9 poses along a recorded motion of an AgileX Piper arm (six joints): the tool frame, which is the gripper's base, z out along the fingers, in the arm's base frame.
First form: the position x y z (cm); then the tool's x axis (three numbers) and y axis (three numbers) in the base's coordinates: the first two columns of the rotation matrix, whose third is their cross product.
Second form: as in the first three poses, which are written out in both.
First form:
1: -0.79 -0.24 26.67 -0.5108 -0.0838 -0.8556 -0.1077 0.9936 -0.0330
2: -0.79 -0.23 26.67 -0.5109 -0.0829 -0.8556 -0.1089 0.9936 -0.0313
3: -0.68 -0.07 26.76 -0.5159 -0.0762 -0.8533 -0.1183 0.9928 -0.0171
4: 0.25 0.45 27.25 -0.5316 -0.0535 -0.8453 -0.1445 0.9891 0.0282
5: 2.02 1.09 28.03 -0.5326 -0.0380 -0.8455 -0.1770 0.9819 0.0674
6: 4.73 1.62 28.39 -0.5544 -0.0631 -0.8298 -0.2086 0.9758 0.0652
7: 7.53 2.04 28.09 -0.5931 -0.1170 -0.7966 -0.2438 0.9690 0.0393
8: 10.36 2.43 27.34 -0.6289 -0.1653 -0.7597 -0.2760 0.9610 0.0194
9: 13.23 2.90 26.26 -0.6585 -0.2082 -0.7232 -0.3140 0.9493 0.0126
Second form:
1: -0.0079 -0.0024 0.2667 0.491 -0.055 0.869 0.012
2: -0.0079 -0.0023 0.2667 0.491 -0.055 0.869 0.013
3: -0.0068 -0.0007 0.2676 0.489 -0.056 0.870 0.022
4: 0.0025 0.0045 0.2725 0.481 -0.057 0.874 0.047
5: 0.0202 0.0109 0.2803 0.479 -0.062 0.872 0.072
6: 0.0473 0.0162 0.2839 0.466 -0.077 0.878 0.078
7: 0.0753 0.0204 0.2809 0.440 -0.101 0.890 0.072
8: 0.1036 0.0243 0.2734 0.413 -0.123 0.900 0.067
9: 0.1323 0.0290 0.2626 0.387 -0.144 0.908 0.068
